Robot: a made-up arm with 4 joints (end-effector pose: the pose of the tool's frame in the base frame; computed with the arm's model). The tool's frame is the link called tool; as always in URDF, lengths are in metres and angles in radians. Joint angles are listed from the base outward.
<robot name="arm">
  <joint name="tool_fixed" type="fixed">
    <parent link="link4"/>
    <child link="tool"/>
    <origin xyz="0.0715 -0.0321 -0.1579" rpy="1.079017 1.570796 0"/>
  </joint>
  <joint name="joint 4" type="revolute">
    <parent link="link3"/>
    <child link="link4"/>
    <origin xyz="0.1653 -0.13 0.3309" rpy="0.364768 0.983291 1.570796"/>
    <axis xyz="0 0 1"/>
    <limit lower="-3.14" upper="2.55" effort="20" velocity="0.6"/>
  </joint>
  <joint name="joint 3" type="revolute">
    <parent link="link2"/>
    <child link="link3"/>
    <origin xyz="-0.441 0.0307 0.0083" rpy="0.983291 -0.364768 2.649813"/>
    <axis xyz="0 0 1"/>
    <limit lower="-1.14" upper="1.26" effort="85" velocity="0.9"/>
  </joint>
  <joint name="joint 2" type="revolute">
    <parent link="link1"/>
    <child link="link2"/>
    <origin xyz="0.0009 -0.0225 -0.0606" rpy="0 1.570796 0"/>
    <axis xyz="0 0 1"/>
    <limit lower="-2.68" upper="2.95" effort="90" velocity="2.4"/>
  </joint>
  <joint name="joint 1" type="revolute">
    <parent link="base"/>
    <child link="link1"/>
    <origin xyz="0.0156 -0.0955 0.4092" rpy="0 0 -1.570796"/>
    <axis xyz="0 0 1"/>
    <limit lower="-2.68" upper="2.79" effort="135" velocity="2.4"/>
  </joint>
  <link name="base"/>
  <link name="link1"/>
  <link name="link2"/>
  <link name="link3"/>
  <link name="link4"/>
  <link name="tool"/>
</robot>
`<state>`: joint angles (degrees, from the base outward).
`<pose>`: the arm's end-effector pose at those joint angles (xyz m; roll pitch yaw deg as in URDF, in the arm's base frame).
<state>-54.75 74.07 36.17 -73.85</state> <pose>-0.3702 0.1854 0.8872 -23.77 -22.32 57.05</pose>
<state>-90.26 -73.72 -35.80 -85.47</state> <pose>0.1443 -0.4488 0.0447 174.30 -16.81 25.56</pose>
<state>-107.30 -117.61 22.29 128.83</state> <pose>-0.0604 -0.2137 -0.1827 -24.18 16.95 -26.10</pose>
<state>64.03 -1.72 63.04 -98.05</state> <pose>0.4199 0.0829 0.9062 77.56 -46.16 124.04</pose>
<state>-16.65 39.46 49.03 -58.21</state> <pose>-0.1654 -0.2604 1.0135 -11.45 -40.62 83.13</pose>
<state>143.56 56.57 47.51 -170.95</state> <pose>0.2691 -0.0709 0.9797 81.83 -34.89 -104.80</pose>
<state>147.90 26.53 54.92 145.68</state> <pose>-0.0003 0.1060 0.9421 157.64 -46.47 -122.05</pose>
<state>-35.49 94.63 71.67 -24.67</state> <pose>-0.6320 0.0319 0.5316 -119.03 -14.18 113.58</pose>
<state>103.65 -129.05 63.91 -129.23</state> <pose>0.2482 0.1312 -0.2852 -151.40 45.84 161.53</pose>
